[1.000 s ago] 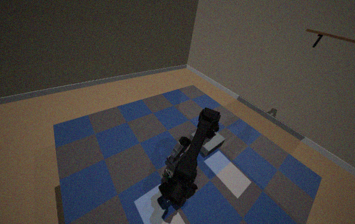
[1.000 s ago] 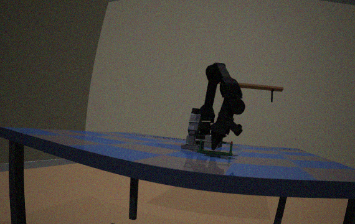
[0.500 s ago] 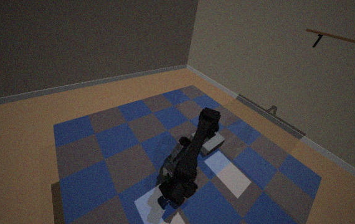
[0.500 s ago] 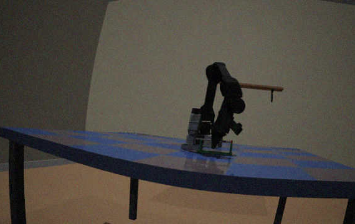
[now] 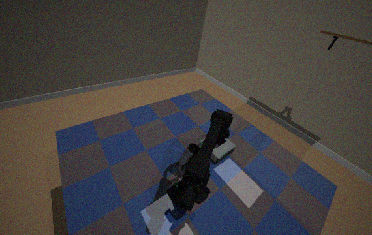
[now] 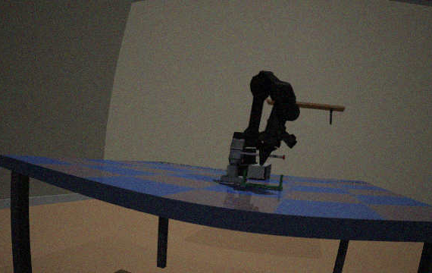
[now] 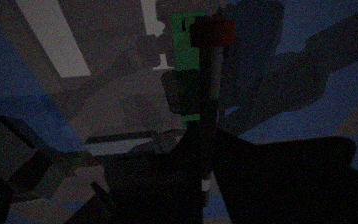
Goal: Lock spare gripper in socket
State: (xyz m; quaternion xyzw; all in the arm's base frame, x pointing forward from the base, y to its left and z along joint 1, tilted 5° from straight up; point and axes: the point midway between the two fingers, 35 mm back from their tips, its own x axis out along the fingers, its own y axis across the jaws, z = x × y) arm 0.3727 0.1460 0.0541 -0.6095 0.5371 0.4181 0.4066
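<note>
Right now the green rack is 10 mm to the left of my gripper tip and 40 mm below it. Also, from my gripper tip: socket (90 mm behind, 110 mm to the right, 20 mm below); spare gripper (110 mm behind, 120 mm to the right, 50 mm above).
</note>
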